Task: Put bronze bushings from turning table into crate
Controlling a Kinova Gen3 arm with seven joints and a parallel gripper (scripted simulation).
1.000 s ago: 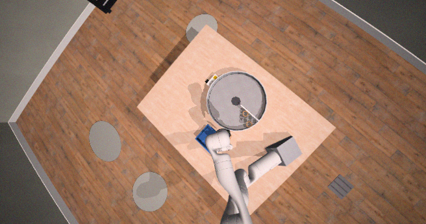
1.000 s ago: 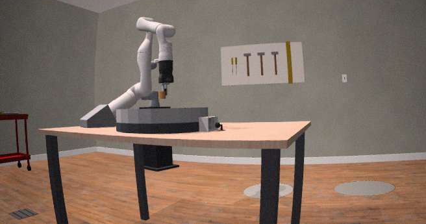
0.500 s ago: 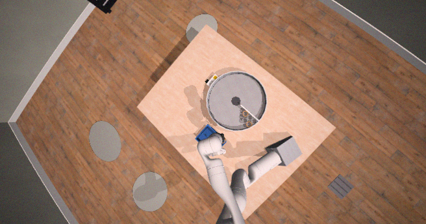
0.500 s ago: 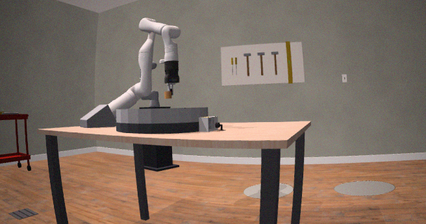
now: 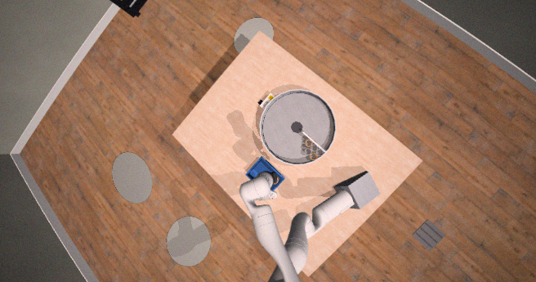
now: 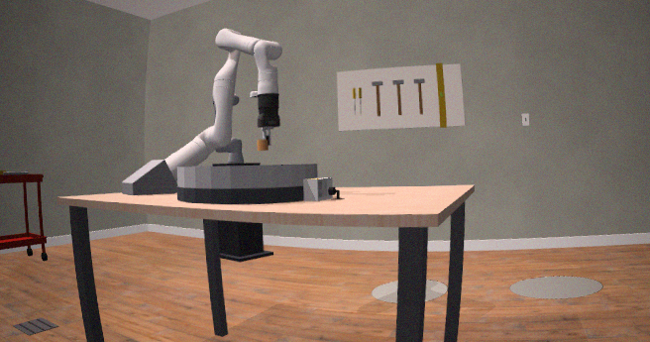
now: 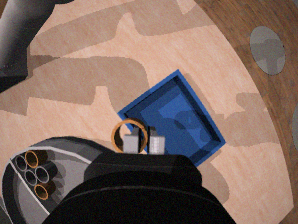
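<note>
The blue crate is 16 cm below my hand, 6 cm to the left of it and 3 cm ahead of it. From my hand the other things lie so: grey turning table 26 cm to the right, 16 cm ahead, 13 cm below.
</note>
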